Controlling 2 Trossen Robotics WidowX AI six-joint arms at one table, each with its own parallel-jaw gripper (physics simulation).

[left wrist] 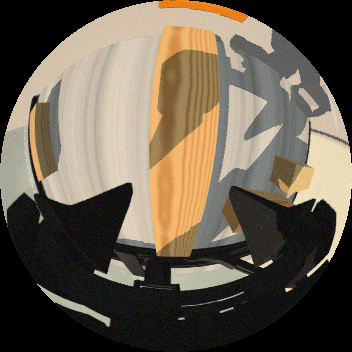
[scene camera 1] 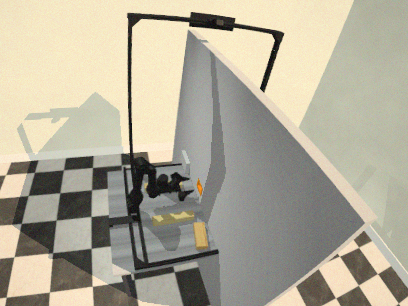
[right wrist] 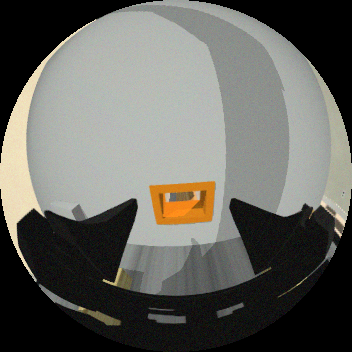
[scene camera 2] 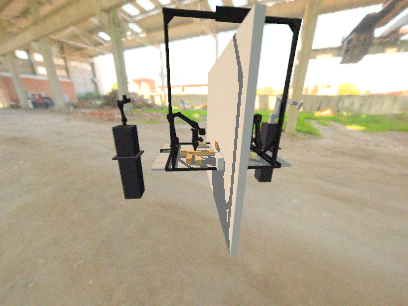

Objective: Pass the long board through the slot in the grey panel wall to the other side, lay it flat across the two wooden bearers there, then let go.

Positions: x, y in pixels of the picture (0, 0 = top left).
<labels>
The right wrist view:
my right gripper: 185, 204
orange-framed slot: 173, 212
grey panel wall: 168, 99
</labels>
